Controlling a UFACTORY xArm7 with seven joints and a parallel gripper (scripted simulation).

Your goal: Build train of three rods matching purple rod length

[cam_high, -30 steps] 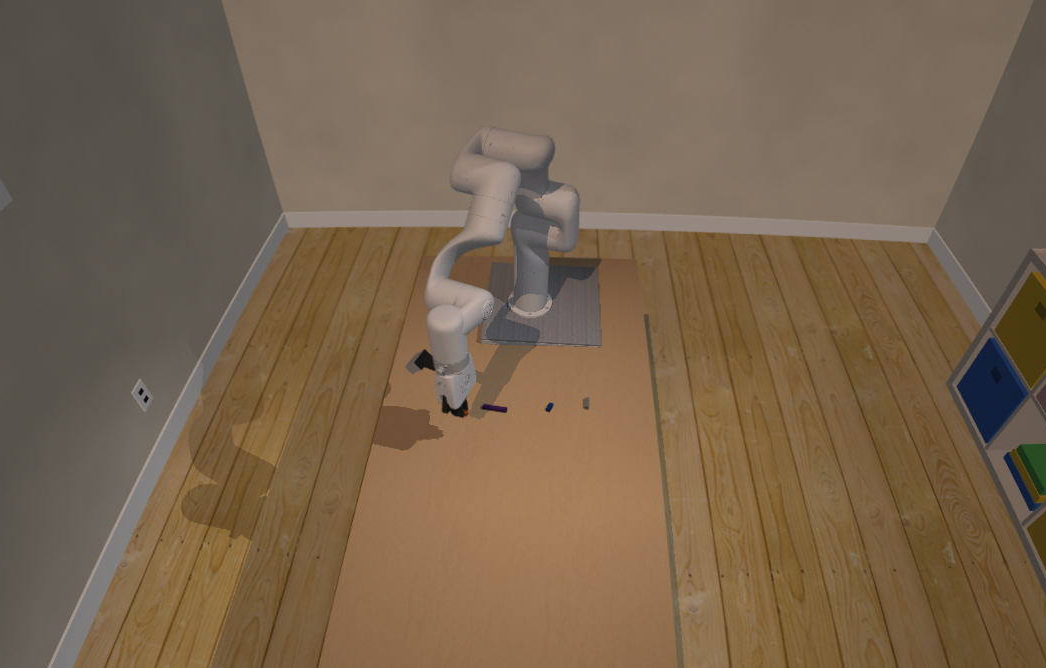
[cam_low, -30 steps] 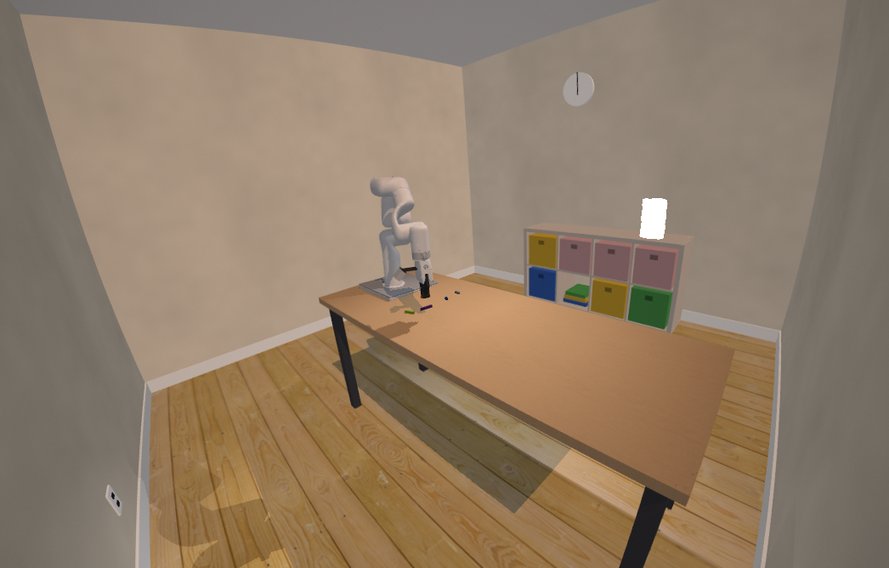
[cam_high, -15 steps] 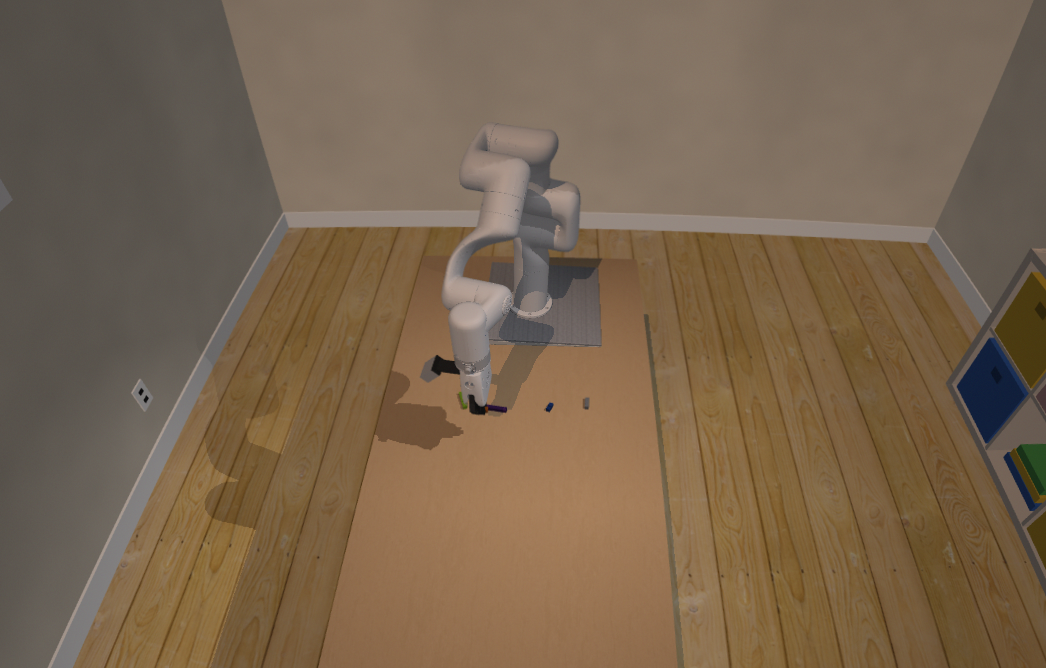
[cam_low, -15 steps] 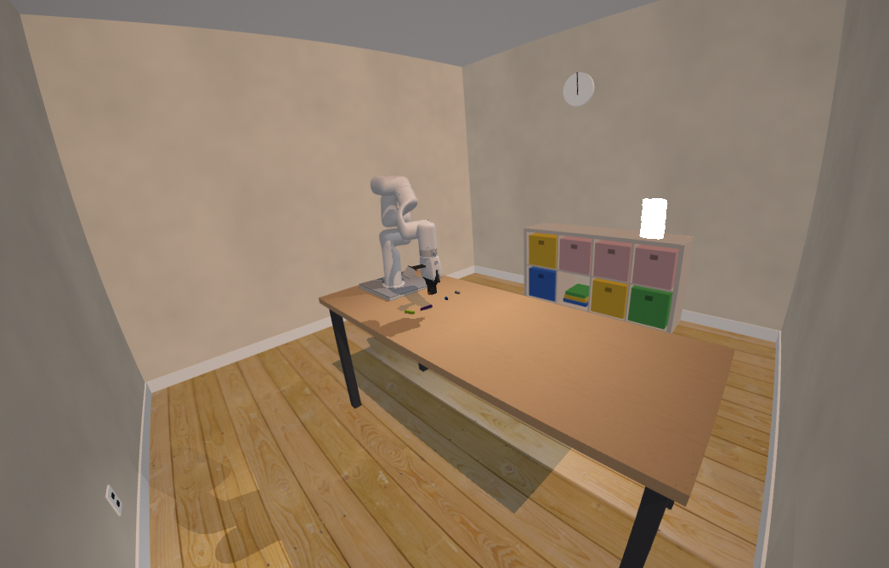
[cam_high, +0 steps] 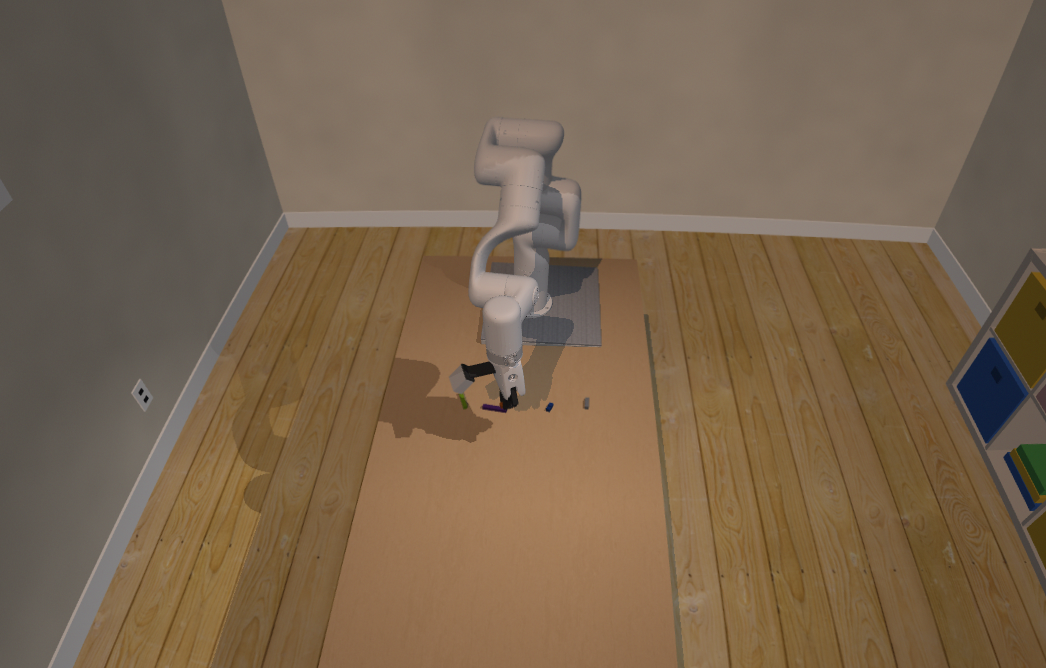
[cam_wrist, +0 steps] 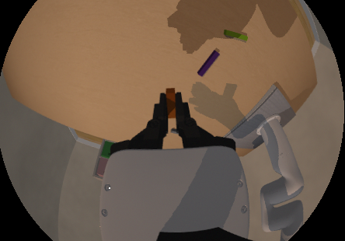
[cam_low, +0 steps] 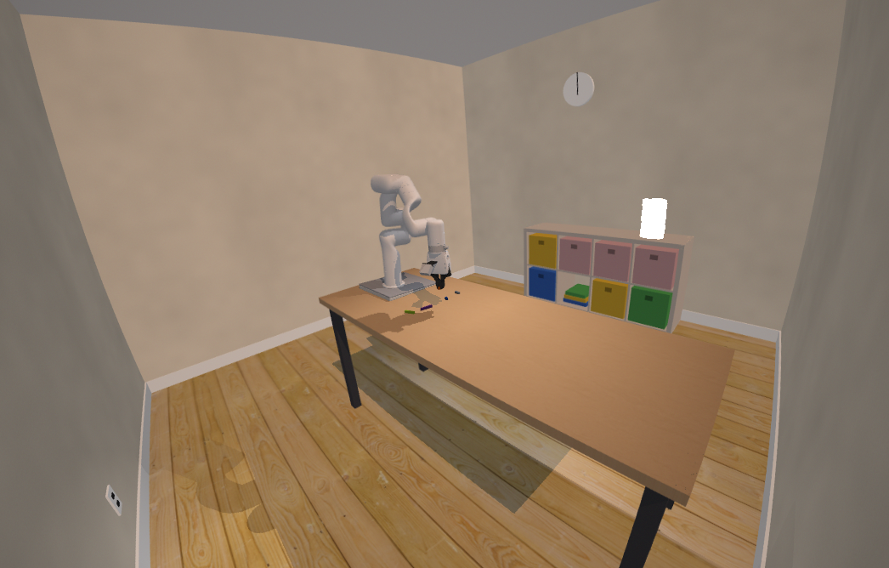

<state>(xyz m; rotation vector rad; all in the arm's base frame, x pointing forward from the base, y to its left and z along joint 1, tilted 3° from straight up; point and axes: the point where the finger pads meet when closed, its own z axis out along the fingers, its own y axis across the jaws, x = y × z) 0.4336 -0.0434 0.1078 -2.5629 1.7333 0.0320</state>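
The grey rod lies 190 mm to the left of my hand, 120 mm below it and 80 mm behind it. The rest, counted from my hand: lime rod (120 mm to the right, 120 mm below, 90 mm behind); purple rod (120 mm below, 70 mm behind, 40 mm to the right); orange rod (20 mm below).
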